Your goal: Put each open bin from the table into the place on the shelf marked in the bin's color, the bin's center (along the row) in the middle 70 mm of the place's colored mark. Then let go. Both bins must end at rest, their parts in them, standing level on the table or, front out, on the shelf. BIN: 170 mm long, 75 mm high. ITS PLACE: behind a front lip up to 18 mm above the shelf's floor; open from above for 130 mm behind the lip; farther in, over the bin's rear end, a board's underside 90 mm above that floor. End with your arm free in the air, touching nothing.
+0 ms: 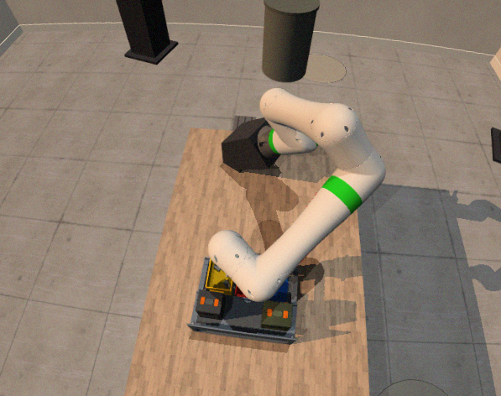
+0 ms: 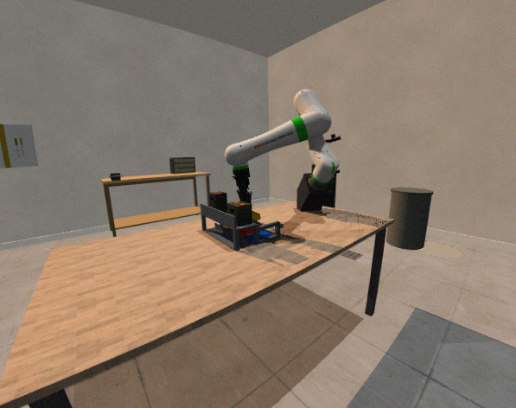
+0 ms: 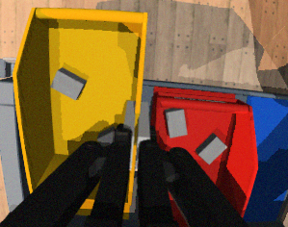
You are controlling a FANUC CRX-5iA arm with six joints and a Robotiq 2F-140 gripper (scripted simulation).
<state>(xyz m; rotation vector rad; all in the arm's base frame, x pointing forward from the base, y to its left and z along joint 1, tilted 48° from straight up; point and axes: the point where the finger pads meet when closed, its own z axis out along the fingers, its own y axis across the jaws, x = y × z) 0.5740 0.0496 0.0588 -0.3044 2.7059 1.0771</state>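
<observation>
My gripper is now 5 cm to the left of the yellow bin and 4 cm above it. From my hand the other things lie so: red bin: 5 cm ahead, 8 cm to the left, 5 cm below; red mark: 5 cm ahead, 8 cm to the left, 9 cm below; yellow mark: 8 cm ahead, 3 cm to the right, 9 cm below.
</observation>
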